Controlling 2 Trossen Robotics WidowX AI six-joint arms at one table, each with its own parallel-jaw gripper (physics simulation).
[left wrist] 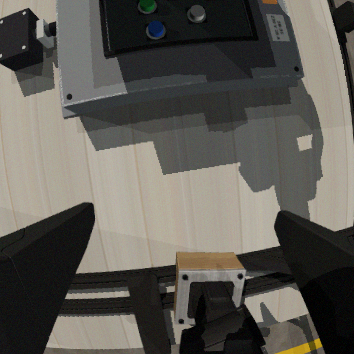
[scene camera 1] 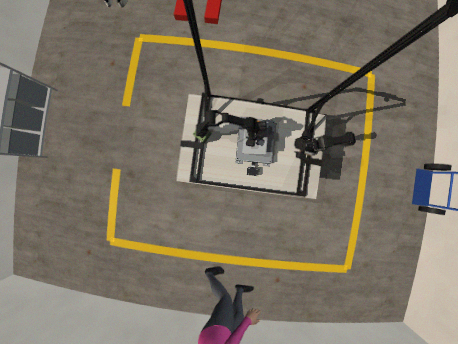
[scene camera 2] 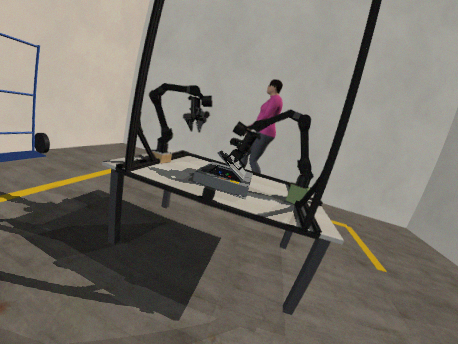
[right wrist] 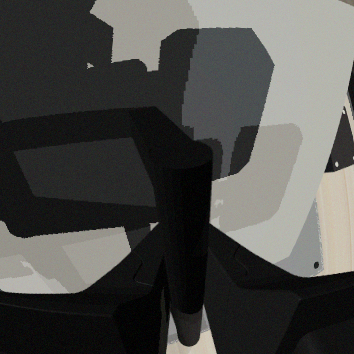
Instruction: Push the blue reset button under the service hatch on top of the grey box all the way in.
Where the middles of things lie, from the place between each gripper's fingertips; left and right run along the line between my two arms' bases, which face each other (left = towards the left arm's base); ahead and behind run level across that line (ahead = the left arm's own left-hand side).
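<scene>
The service hatch [right wrist: 121, 121] is 13 cm below my left hand, 29 cm to the right of it and 4 cm behind it.
From my right hand, that same service hatch is 10 mm below and 10 mm behind.
</scene>
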